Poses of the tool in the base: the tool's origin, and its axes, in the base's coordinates. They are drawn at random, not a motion.
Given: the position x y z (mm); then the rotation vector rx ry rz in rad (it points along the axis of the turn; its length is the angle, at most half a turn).
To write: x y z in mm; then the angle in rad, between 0 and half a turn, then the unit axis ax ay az. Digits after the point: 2 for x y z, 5 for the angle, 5 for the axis.
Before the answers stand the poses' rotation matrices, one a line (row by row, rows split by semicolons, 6 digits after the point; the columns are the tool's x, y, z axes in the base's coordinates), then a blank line. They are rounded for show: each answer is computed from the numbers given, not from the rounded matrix.
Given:
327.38, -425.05, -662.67, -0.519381, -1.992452, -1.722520
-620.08, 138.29, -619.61, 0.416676, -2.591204, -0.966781
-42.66, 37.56, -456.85, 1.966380, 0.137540, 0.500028
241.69, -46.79, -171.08, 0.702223, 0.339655, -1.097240
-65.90, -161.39, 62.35, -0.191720, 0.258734, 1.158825
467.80, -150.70, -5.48, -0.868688, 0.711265, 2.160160
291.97, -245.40, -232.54, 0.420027, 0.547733, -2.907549
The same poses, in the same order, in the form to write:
-0.826332 0.555618 -0.092004; -0.010719 0.147819 0.988956; 0.563082 0.818192 -0.116192
-0.898094 -0.151121 -0.413024; -0.384728 0.724980 0.571304; 0.213098 0.671987 -0.709241
0.905933 -0.125419 0.404420; 0.314609 -0.439857 -0.841158; 0.283384 0.889267 -0.359023
0.434152 0.896867 -0.084509; -0.692270 0.272134 -0.668360; -0.576433 0.348672 0.739022
0.376073 -0.920916 0.102391; 0.877010 0.389432 0.281419; -0.299037 -0.016036 0.954107
-0.536135 -0.759924 -0.367526; 0.392912 -0.610005 0.688124; -0.747114 0.224522 0.625628
-0.949003 0.199732 -0.243928; -0.097287 -0.921486 -0.376030; -0.299882 -0.333122 0.893924

327.38, -425.05, -662.67, 2.68453, -0.19347, -0.74220, -0.64165
-620.08, 138.29, -619.61, 2.79690, 0.14898, -0.92646, -0.34566
-42.66, 37.56, -456.85, 2.03362, 0.96694, 0.06763, 0.24588
241.69, -46.79, -171.08, 1.34626, 0.52161, 0.25230, -0.81503
-65.90, -161.39, 62.35, 1.20274, -0.15940, 0.21512, 0.96349
467.80, -150.70, -5.48, 2.43450, -0.35682, 0.29216, 0.88731
291.97, -245.40, -232.54, 2.98836, 0.14055, 0.18329, -0.97296

